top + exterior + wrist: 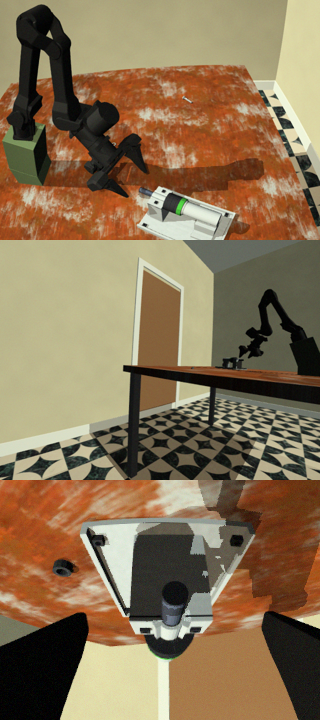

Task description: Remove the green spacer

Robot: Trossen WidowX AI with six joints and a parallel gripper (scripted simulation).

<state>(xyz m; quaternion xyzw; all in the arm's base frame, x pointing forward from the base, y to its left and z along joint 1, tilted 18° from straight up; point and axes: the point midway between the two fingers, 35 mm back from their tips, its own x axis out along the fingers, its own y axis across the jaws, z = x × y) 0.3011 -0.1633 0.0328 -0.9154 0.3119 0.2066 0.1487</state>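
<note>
My hand is 8 cm short of the dark shaft, 7 cm to the left of it and 4 cm above it. The rest, counted from my hand: fixture 13 cm ahead, 11 cm to the right, 7 cm below; green spacer 12 cm ahead, 10 cm to the right, 4 cm below.
</note>
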